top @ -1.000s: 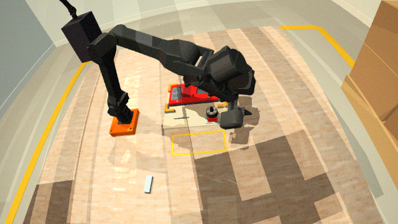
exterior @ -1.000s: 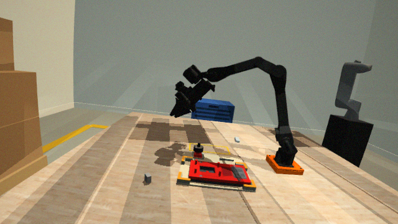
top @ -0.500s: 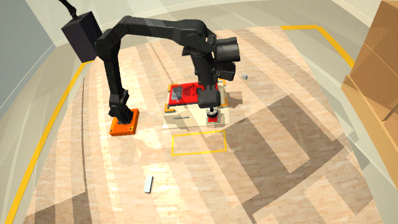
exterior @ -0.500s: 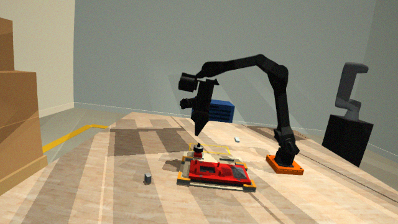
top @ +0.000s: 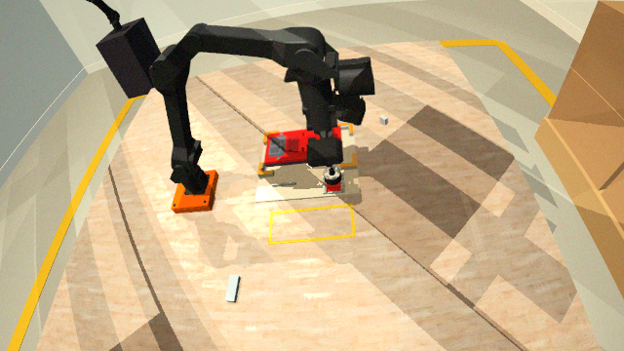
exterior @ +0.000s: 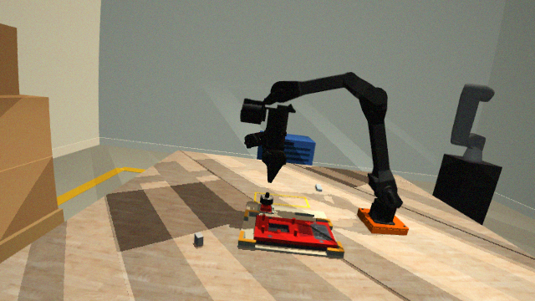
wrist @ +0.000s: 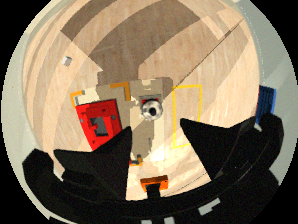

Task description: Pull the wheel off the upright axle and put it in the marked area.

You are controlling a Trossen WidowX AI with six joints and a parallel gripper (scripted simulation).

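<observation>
Now: the dark wheel 70 mm below my gripper tip. Also, from my gripper tip: upright axle: 70 mm below.
</observation>
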